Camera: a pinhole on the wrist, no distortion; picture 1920 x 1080 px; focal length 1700.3 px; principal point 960.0 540.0 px. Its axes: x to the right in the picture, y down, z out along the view. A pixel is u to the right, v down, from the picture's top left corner.
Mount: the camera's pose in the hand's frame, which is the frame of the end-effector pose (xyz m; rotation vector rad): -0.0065 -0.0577 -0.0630 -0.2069 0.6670 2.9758
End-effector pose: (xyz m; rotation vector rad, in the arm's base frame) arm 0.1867 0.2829 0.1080 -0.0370 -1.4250 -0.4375
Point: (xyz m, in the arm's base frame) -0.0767 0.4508 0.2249
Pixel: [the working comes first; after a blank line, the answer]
In the camera's frame: -0.0999 0.0112 0.4003

535.8 587.4
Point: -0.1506 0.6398 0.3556
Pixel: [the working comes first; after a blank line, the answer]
In the camera's frame: -0.1793 -0.0995 0.5995

451.5 257.8
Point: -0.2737 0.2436 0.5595
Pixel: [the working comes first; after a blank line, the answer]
In the camera's frame: -0.4929 0.2036 0.4465

outside the picture
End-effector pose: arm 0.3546 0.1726 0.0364 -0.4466 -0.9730 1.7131
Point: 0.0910 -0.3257 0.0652
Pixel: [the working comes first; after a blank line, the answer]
In the camera's frame: 0.2894 0.0084 0.5560

1844.9 565.7
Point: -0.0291 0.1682 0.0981
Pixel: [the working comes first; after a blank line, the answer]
In the camera's frame: -0.1932 -0.0819 0.4203

178.3 208.7
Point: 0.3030 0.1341 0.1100
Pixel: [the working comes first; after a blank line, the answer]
In the camera's frame: -0.0240 0.0340 0.1566

699.7 909.5
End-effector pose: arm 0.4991 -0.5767 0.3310 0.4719 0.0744 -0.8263
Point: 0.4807 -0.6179 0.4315
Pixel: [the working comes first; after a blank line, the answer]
In the camera's frame: -0.0207 0.0201 0.1801

764.2 730.0
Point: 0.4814 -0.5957 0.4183
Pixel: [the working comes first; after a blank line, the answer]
In the camera's frame: -0.0056 0.0048 0.1658

902.7 589.5
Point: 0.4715 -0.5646 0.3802
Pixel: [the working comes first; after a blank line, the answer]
In the camera's frame: 0.0199 -0.0094 0.1249

1230.2 412.1
